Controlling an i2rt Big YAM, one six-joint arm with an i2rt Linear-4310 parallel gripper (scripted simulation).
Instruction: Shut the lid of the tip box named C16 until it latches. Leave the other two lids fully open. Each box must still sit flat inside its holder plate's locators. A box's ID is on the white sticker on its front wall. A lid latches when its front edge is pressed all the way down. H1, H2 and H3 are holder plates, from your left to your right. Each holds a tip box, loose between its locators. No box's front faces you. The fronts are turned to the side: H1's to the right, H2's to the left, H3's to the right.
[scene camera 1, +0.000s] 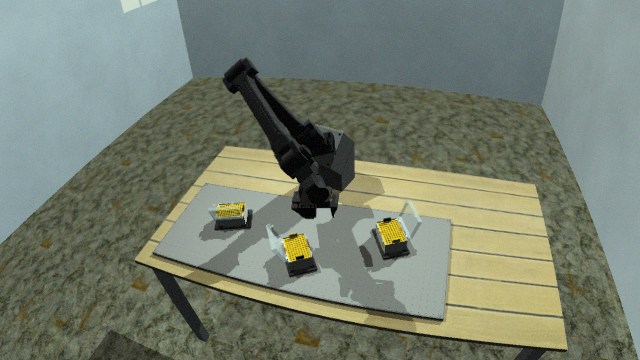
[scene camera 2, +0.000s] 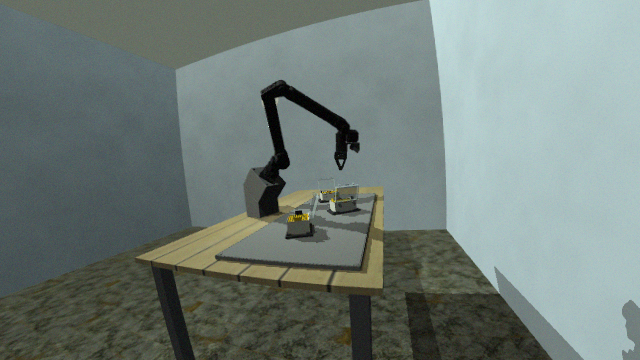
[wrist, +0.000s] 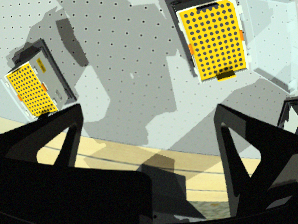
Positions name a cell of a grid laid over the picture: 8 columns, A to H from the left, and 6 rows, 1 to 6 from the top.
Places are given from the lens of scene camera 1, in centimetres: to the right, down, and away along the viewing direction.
tip box (scene camera 1: C4): -37, 14, 138
